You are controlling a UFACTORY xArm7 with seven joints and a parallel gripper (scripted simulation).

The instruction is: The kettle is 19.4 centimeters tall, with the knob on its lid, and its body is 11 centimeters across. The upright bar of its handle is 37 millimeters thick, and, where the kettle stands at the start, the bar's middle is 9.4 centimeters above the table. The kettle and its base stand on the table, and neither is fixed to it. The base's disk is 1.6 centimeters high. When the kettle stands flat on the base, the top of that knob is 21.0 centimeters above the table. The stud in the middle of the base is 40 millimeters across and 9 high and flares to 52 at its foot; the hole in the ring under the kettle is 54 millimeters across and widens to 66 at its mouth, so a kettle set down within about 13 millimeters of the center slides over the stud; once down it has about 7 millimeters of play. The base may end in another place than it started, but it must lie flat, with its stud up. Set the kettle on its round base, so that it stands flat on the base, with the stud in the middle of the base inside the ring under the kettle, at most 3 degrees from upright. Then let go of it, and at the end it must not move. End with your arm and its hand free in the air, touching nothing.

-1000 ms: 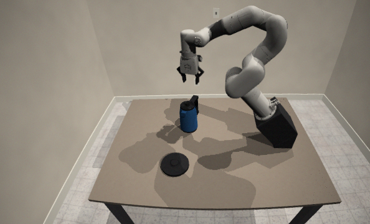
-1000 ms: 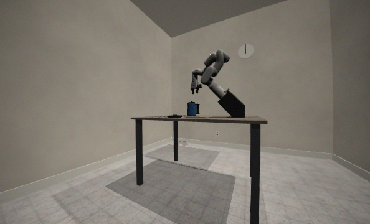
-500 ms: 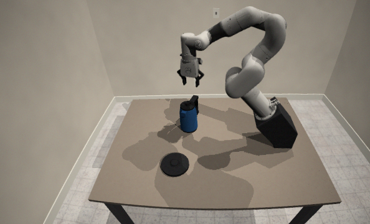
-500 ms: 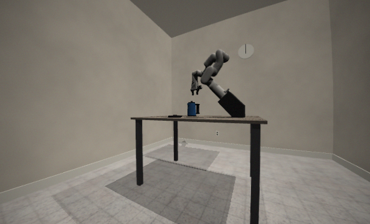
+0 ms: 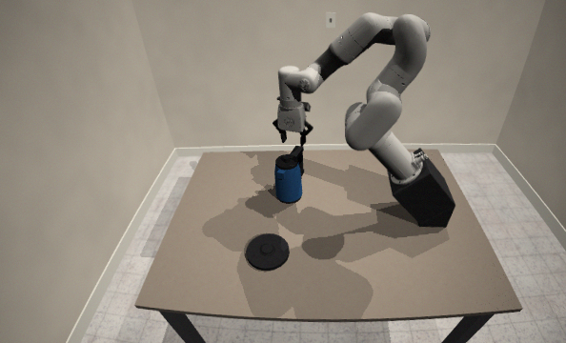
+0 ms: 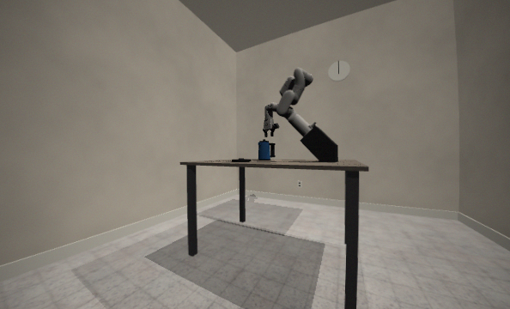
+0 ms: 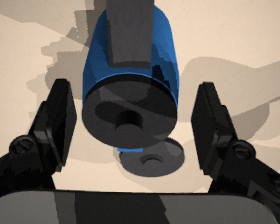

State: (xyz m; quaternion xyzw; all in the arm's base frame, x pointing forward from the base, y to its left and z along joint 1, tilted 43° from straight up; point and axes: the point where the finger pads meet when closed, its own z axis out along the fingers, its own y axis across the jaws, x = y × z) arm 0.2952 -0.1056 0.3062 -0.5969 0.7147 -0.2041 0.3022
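My hand is 14 cm above the blue kettle, 3 cm to the right of it and 1 cm short of it. Round my hand: black round base: 37 cm to the left, 22 cm below, 1 cm ahead.
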